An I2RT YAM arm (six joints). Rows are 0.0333 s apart.
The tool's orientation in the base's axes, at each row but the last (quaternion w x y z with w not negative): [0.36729, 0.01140, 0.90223, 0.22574]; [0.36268, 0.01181, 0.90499, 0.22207]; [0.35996, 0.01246, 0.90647, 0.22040]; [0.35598, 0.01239, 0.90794, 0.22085]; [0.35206, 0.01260, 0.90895, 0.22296]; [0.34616, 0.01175, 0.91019, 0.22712]
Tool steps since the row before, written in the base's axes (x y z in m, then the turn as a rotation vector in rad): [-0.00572, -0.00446, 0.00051, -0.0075, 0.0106, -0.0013]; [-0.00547, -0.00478, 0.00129, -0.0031, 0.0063, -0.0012]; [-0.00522, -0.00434, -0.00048, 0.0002, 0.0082, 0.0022]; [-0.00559, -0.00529, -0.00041, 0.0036, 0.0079, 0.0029]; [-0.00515, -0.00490, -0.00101, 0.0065, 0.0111, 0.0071]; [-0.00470, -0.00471, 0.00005, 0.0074, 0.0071, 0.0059]
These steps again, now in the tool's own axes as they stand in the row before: [0.00301, -0.00296, -0.00592, 0.0083, 0.0101, 0.0000]; [0.00232, -0.00301, -0.00632, 0.0042, 0.0056, 0.0012]; [0.00339, -0.00340, -0.00482, -0.0001, 0.0083, 0.0019]; [0.00348, -0.00419, -0.00545, -0.0031, 0.0078, 0.0036]; [0.00363, -0.00414, -0.00461, -0.0074, 0.0121, 0.0040]; [0.00270, -0.00356, -0.00493, -0.0080, 0.0078, 0.0037]
